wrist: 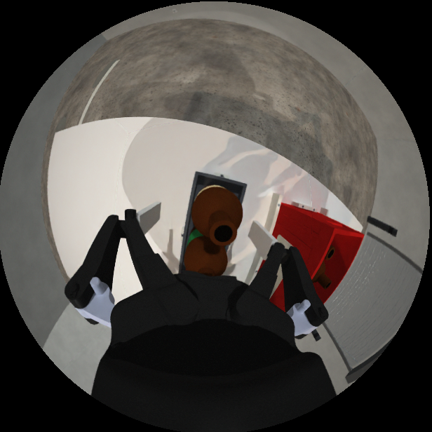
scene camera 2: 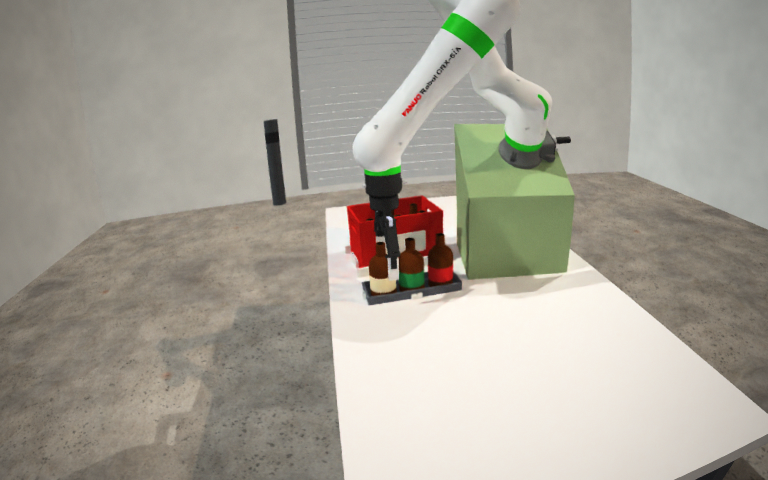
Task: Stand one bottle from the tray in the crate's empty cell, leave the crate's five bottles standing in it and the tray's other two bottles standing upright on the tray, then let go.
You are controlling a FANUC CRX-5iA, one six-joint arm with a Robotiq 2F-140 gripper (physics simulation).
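Frame: origin at the arm's base, x ahead, y left, z up, level; millimetres.
Seen in the pictures: gripper, fingertip midpoint: (scene camera 2: 387,267); arm's base at its link origin: (scene camera 2: 520,153).
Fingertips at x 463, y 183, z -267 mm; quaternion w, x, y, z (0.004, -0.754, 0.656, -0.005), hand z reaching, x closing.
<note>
Pixels of each thing's top centre, then the offset from my fingertips to it. "pt": a spot on its surface instead. Level surfaces: height alone.
- cream-label bottle at its top centre: (scene camera 2: 380,243) 70 mm up, 14 mm ahead, 11 mm right
- dark tray at a spot on its surface: (scene camera 2: 390,297) pt 75 mm down, 1 mm back, 35 mm left
- green-label bottle at its top centre: (scene camera 2: 409,239) 70 mm up, 68 mm back, 22 mm right
- red-label bottle at its top centre: (scene camera 2: 440,234) 70 mm up, 157 mm back, 37 mm right
- red crate at its top centre: (scene camera 2: 393,208) 85 mm up, 48 mm back, 265 mm right
- white table at its surface level: 91 mm down
The cream-label bottle (scene camera 2: 381,282) (wrist: 216,207) stands upright at the left end of the dark tray (scene camera 2: 390,297) (wrist: 239,192). The green-label bottle (scene camera 2: 411,278) (wrist: 205,255) stands in the middle and the red-label bottle (scene camera 2: 440,272) at the right end; the red one does not show in the wrist view. My gripper (scene camera 2: 391,268) (wrist: 206,219) is open and points down, its pads on either side of the cream-label bottle, with nothing gripped. The red crate (scene camera 2: 362,243) (wrist: 305,230) stands behind the tray. Some bottle necks show inside it; its cells are largely hidden.
The green pedestal (scene camera 2: 518,234) carrying the arm stands right of the crate and tray. The white table (scene camera 2: 481,362) (wrist: 85,170) extends toward the scene camera, and its left edge runs close beside the tray and crate. A dark post (scene camera 2: 274,164) is at the left.
</note>
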